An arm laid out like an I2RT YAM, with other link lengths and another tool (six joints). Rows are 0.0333 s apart.
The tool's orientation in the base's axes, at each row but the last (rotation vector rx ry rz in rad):
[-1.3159 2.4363 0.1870]
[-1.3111 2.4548 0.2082]
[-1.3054 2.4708 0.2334]
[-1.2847 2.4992 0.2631]
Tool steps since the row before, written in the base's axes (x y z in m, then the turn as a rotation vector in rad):
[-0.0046 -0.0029 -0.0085 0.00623 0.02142 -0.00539]
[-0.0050 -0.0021 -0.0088 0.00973 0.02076 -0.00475]
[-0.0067 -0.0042 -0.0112 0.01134 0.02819 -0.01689]
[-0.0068 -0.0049 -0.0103 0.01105 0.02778 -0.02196]
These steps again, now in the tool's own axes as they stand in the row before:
[0.0078 0.0027 0.0059 -0.01780 0.00705 0.01265]
[0.0074 0.0033 0.0064 -0.01932 0.00377 0.01268]
[0.0108 0.0033 0.0077 -0.02142 0.00678 0.02653]
[0.0111 0.0025 0.0068 -0.01912 0.00669 0.03107]

